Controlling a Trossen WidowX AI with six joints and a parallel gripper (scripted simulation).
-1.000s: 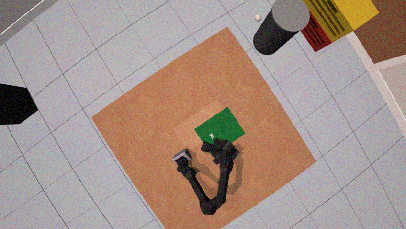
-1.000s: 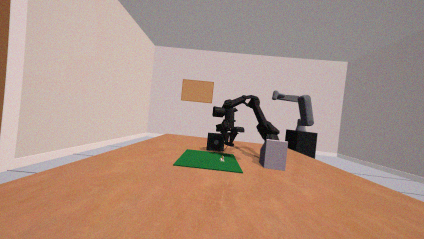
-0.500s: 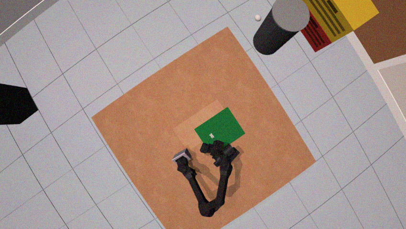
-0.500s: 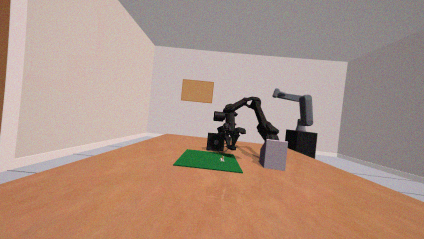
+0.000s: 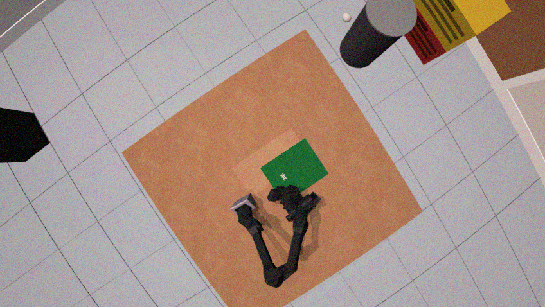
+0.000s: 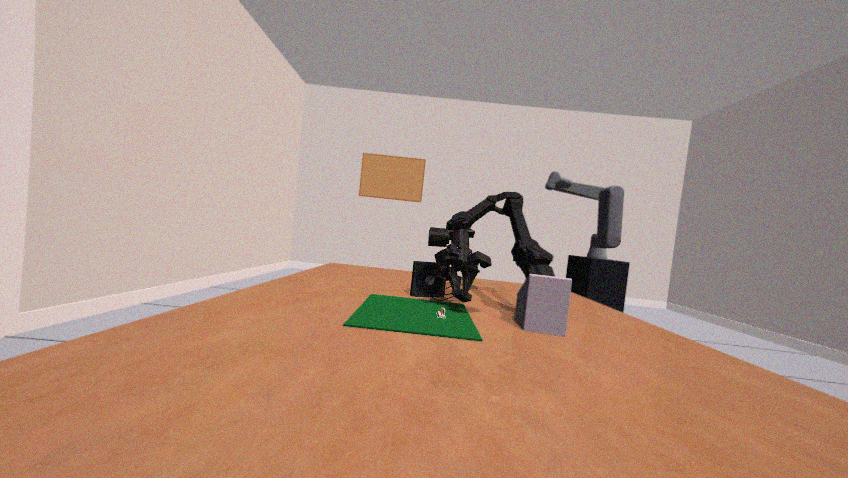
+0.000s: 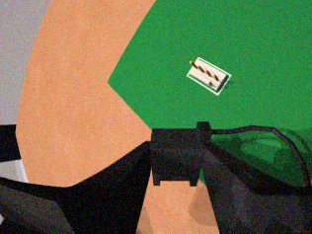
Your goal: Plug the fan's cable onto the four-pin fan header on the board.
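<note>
The white four-pin fan header lies 60 mm below my gripper tip, 50 mm ahead of it and 30 mm to the left of it. From my gripper tip the other things lie so: dark fan (150 mm to the right, 90 mm ahead); black plug (10 mm to the right, 10 mm behind); green board (120 mm ahead, 70 mm below, 30 mm to the left).
</note>
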